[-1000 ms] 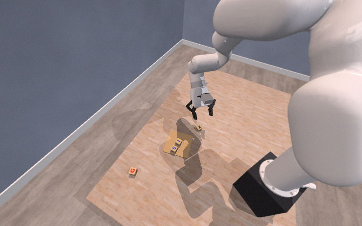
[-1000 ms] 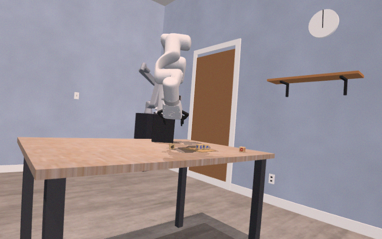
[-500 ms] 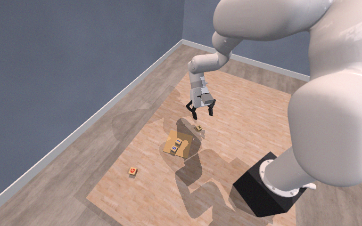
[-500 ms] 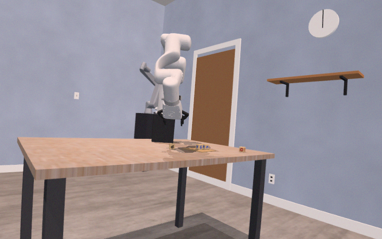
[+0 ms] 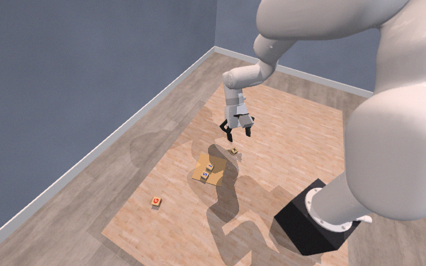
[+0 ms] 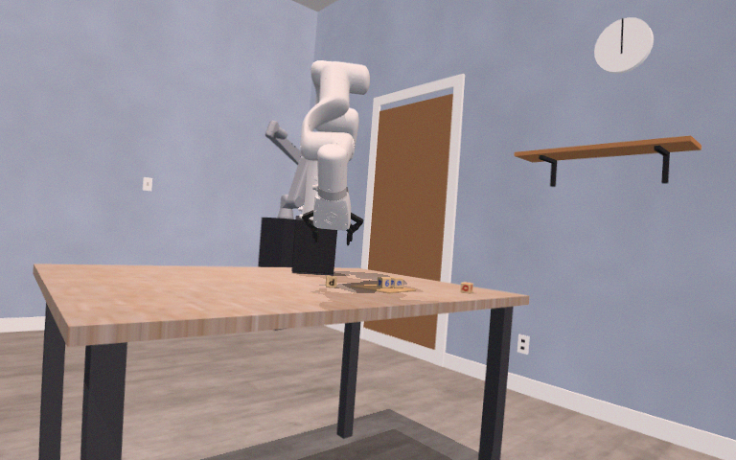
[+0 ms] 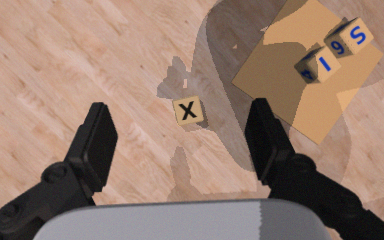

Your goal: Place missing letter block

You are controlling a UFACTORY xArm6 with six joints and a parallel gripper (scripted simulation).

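Now: the x block 1 cm to the left of my hand and 12 cm below it. The rest, counted from my hand: s block (11 cm ahead, 18 cm to the left, 12 cm below); then i block (10 cm ahead, 13 cm to the left, 12 cm below); then mat (10 cm ahead, 13 cm to the left, 14 cm below).
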